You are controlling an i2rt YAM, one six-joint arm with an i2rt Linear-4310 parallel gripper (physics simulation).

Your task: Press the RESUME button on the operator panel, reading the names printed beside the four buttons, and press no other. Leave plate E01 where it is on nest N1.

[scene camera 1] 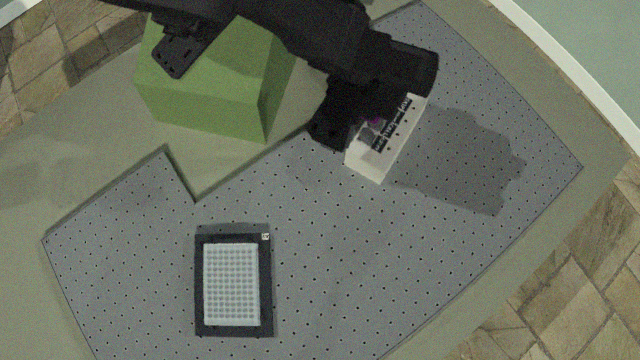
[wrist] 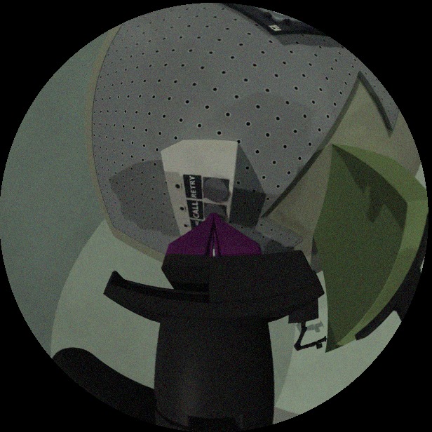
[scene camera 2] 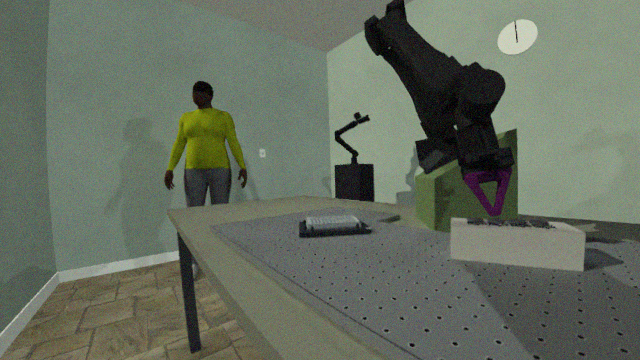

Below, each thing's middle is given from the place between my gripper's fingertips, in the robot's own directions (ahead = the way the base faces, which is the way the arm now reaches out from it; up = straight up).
I see the white operator panel point(scene camera 2: 557, 245) 2 cm ahead of my hand, 2 cm to the left of it and 3 cm below it. Round my hand: plate E01 point(scene camera 1: 230, 271): 1 cm ahead, 34 cm to the right, 4 cm below; dark nest N1 point(scene camera 1: 265, 289): 1 cm ahead, 34 cm to the right, 6 cm below.
